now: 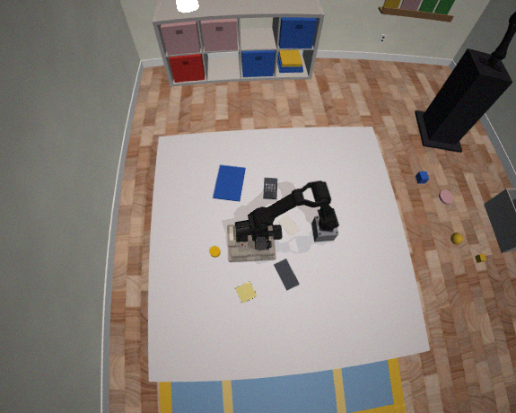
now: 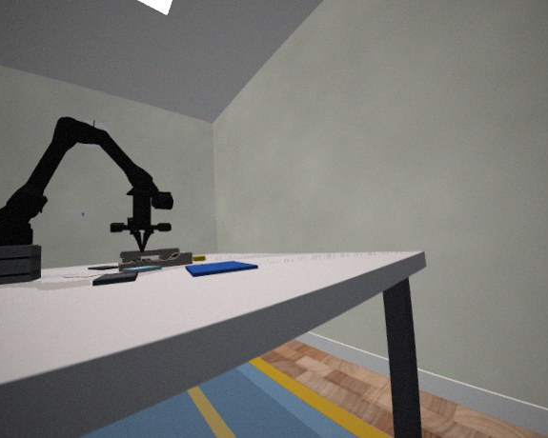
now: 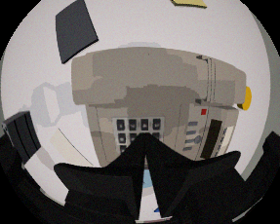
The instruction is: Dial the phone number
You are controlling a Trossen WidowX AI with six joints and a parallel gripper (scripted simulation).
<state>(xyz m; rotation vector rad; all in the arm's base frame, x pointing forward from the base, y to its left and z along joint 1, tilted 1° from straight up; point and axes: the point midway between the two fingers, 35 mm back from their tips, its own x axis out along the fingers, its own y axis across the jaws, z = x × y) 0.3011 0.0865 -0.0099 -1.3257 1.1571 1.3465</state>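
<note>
My gripper is now 4 cm short of the beige desk phone, 1 cm to the right of it and 7 cm above it. Round my hand: dark grey card 14 cm behind, 14 cm to the left, 8 cm below; then handset 2 cm ahead, 6 cm to the left, 4 cm below; then cream note 14 cm behind, 10 cm to the right, 9 cm below.
</note>
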